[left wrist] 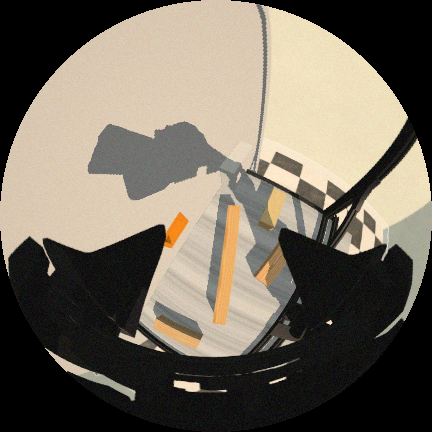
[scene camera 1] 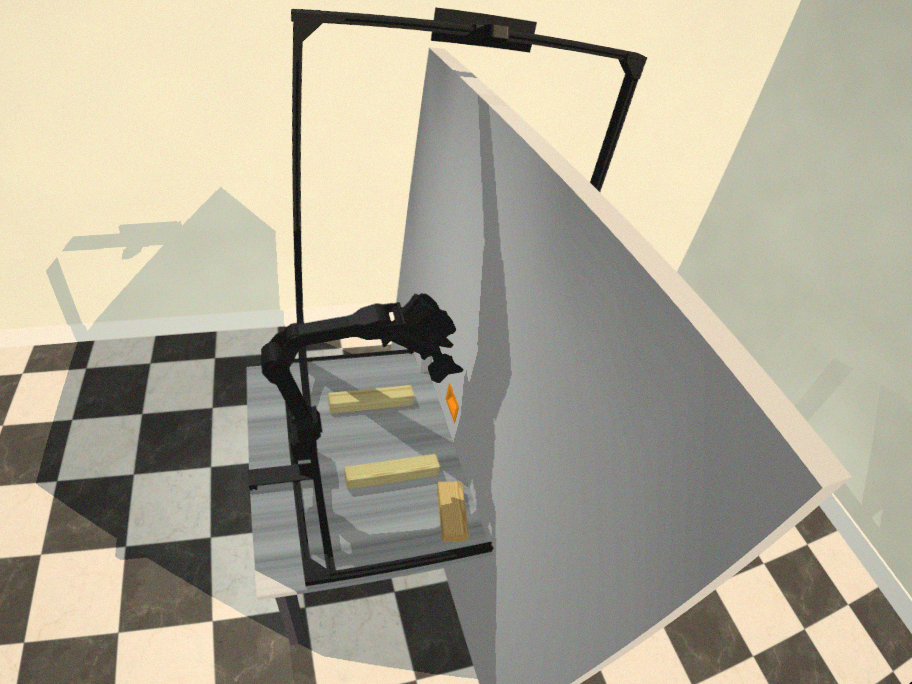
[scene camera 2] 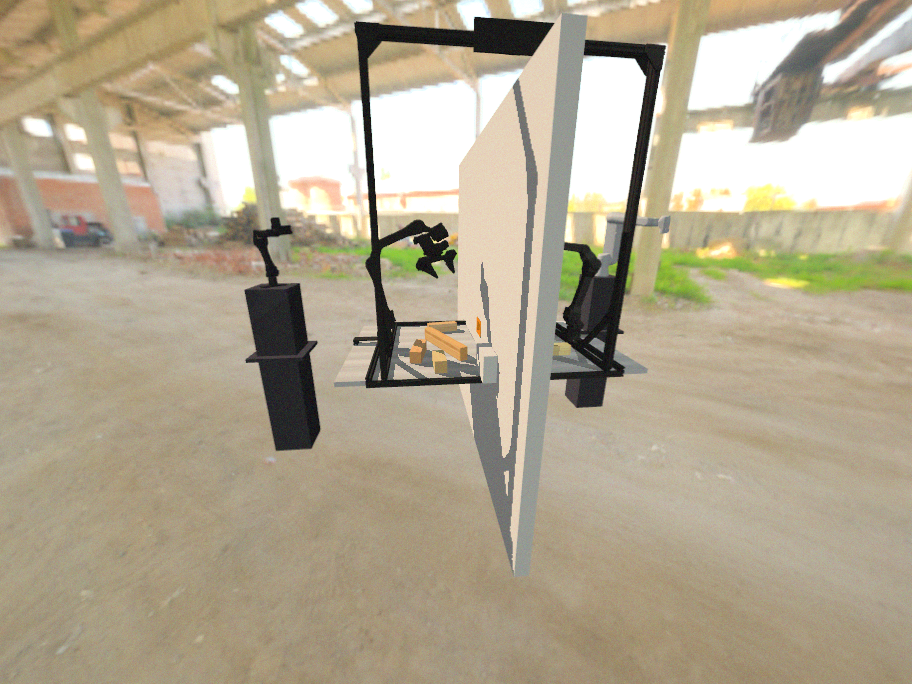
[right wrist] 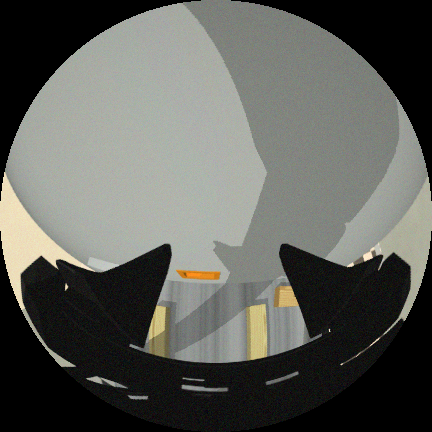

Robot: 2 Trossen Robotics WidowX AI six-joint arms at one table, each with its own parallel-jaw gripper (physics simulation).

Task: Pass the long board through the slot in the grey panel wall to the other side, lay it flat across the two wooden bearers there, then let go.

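Seen in the pictures: left gripper, fingertip midpoint: (left wrist: 224, 232) (scene camera 2: 446, 275); right gripper, fingertip midpoint: (scene camera 1: 457, 358) (right wrist: 227, 250); left arm's base, link origin: (left wrist: 294, 312); right arm's base, link origin: (scene camera 1: 303, 450) (scene camera 2: 572, 337).
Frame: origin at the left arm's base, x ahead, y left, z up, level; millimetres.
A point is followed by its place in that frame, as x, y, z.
The long orange-brown board (scene camera 2: 446, 343) @[279, -95, 24] (left wrist: 226, 270) @[268, -28, 40] lies on the table at the left of the panel in scene camera 2. The grey panel wall (scene camera 1: 589, 331) @[482, 363, 723] (scene camera 2: 500, 220) @[433, -365, 534] (left wrist: 150, 75) @[432, -171, 399] (right wrist: 150, 150) @[482, -53, 370] stands upright, with an orange-edged slot (scene camera 1: 456, 413) @[484, 0, 87] (scene camera 2: 478, 326) (left wrist: 177, 230) @[437, -50, 59] (right wrist: 200, 275) @[479, -41, 59] low down. Beyond it lie two parallel pale yellow bearers, one (scene camera 1: 372, 399) @[696, -137, 25] (right wrist: 160, 330) @[642, -145, 25] and another (scene camera 1: 392, 471) @[689, 121, 25] (right wrist: 257, 332) @[641, 104, 25]. My left gripper (scene camera 2: 444, 273) @[280, -68, 319] (left wrist: 224, 232) @[280, -68, 319] is open and empty, high above the board. My right gripper (scene camera 1: 456, 355) @[520, -1, 310] (right wrist: 227, 250) @[520, -1, 310] is open and empty, above the bearers' table near the panel.
On the board's side lie loose blocks: one (scene camera 2: 417, 351) @[150, -205, 31] (left wrist: 270, 265) @[169, -96, 31], one (scene camera 2: 439, 361) @[232, -319, 29] and one (scene camera 2: 442, 325) @[286, 226, 17]. A light brown block (scene camera 1: 453, 511) @[559, 265, 19] (right wrist: 286, 296) @[549, 200, 19] lies by the panel, beside the nearer bearer. A black frame (scene camera 1: 296, 147) @[888, -345, 713] (scene camera 2: 367, 132) @[28, -374, 769] surrounds the table.
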